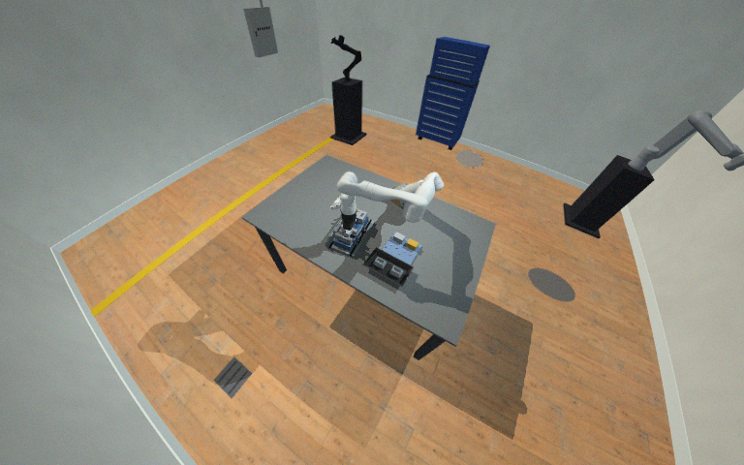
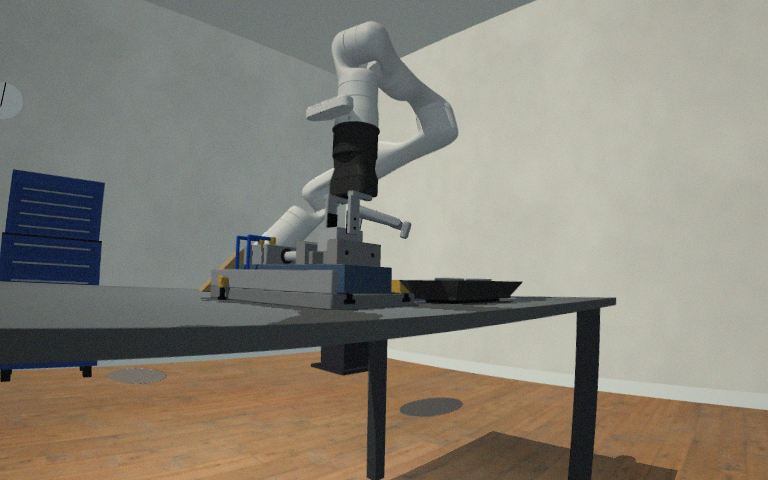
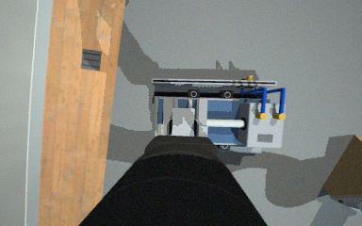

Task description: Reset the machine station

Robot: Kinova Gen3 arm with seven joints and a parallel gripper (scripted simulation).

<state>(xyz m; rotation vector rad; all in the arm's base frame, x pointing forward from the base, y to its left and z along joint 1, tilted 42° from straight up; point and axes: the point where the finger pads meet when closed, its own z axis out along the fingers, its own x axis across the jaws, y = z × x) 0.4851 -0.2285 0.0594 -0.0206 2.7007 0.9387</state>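
Right now my hand is 30 mm above the gray blank. Also, from my hand: yellow brass blank: 350 mm to the left, 170 mm behind, 100 mm below.
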